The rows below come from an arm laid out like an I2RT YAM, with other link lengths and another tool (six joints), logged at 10 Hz.
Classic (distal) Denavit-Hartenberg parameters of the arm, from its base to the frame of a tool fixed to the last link. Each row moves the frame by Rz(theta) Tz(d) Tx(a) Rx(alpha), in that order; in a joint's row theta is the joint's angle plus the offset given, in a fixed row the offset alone. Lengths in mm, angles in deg.
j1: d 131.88  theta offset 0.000  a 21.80  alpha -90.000
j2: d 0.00  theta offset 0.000  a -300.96  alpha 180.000
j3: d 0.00  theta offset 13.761  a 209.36  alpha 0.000
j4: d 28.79  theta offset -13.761  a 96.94  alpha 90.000
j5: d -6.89  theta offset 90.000  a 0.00  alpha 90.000
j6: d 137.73  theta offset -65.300  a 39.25  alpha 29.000
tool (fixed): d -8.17  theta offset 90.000  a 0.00  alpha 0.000
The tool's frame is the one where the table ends.
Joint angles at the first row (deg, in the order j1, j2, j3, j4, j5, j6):
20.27, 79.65, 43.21, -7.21, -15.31, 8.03
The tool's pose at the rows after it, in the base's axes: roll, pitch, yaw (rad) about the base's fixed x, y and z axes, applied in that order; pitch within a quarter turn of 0, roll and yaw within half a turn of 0; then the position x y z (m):
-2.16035, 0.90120, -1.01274, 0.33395, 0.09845, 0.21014
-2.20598, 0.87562, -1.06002, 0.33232, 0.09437, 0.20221
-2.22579, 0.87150, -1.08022, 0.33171, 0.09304, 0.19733
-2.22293, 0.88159, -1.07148, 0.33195, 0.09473, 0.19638
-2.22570, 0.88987, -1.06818, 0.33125, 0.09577, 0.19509
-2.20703, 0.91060, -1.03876, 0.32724, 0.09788, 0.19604
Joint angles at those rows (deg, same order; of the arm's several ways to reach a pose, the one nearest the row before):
20.22, 79.11, 41.85, -7.19, -13.11, 7.90
20.29, 79.48, 41.18, -7.64, -11.35, 7.20
20.29, 79.88, 40.66, -7.43, -10.91, 7.16
20.28, 80.14, 40.53, -6.98, -11.59, 7.29
20.28, 80.25, 40.37, -6.86, -12.14, 7.38
20.29, 79.45, 39.56, -6.34, -13.65, 7.66

